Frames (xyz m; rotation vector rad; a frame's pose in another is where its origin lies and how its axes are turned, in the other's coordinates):
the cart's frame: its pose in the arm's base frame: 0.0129 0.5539 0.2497 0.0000 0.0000 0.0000
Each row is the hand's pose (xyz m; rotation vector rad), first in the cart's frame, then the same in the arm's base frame.
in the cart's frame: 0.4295 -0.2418 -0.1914 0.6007 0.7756 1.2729
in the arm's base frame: 0.4424 0.3121 0.0583 0.6007 0.7756 1.2729
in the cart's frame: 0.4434 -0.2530 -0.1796 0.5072 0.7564 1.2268
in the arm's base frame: 0.4563 0.3009 0.0701 0.5072 0.7564 1.2268
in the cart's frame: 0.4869 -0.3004 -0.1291 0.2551 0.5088 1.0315
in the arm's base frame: 0.4998 0.2535 0.1206 0.2551 0.5088 1.0315
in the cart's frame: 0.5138 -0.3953 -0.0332 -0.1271 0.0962 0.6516
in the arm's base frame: 0.5267 0.1586 0.2165 -0.1271 0.0962 0.6516
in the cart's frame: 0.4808 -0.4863 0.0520 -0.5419 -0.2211 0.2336
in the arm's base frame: 0.4937 0.0676 0.3017 -0.5419 -0.2211 0.2336
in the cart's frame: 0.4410 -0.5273 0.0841 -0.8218 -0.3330 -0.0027
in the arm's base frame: 0.4539 0.0266 0.3338 -0.8218 -0.3330 -0.0027
